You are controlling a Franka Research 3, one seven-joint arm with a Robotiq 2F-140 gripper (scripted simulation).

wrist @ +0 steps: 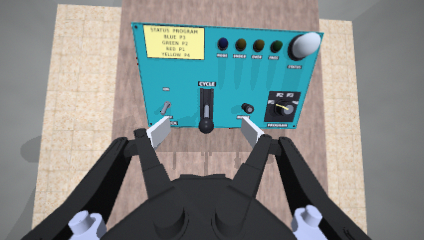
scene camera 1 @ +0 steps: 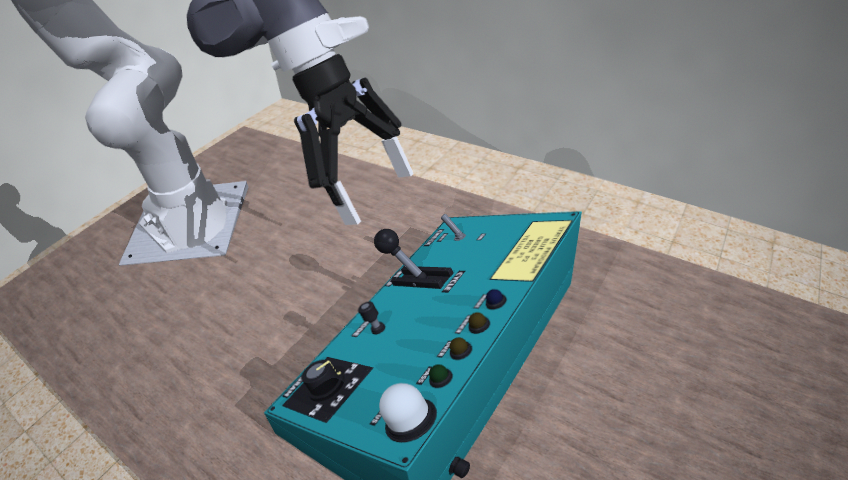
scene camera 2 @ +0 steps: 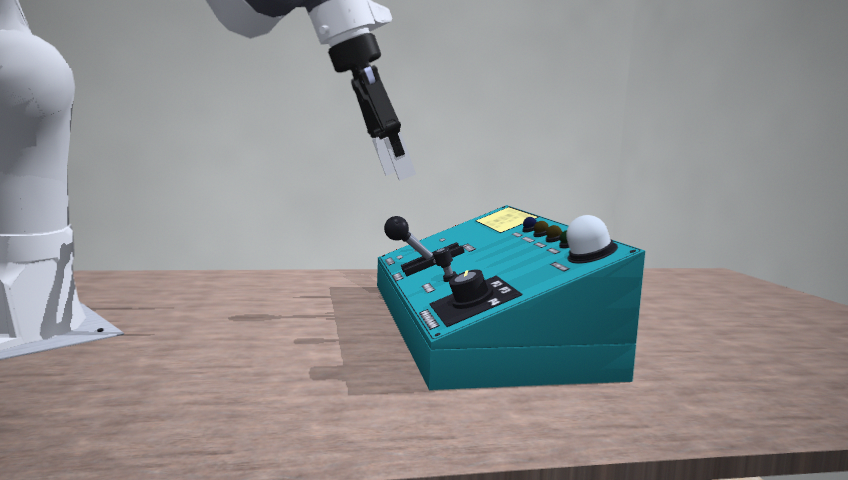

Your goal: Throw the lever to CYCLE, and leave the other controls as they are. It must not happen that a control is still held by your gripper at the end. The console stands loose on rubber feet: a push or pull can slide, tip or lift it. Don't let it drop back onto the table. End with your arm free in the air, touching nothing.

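You'd find my gripper (scene camera 1: pixel 380 198), (scene camera 2: pixel 399 174), (wrist: pixel 206 123), and there's a teal console (scene camera 2: pixel 556 317) too. The wrist view shows me that console (wrist: pixel 185 66) as well.
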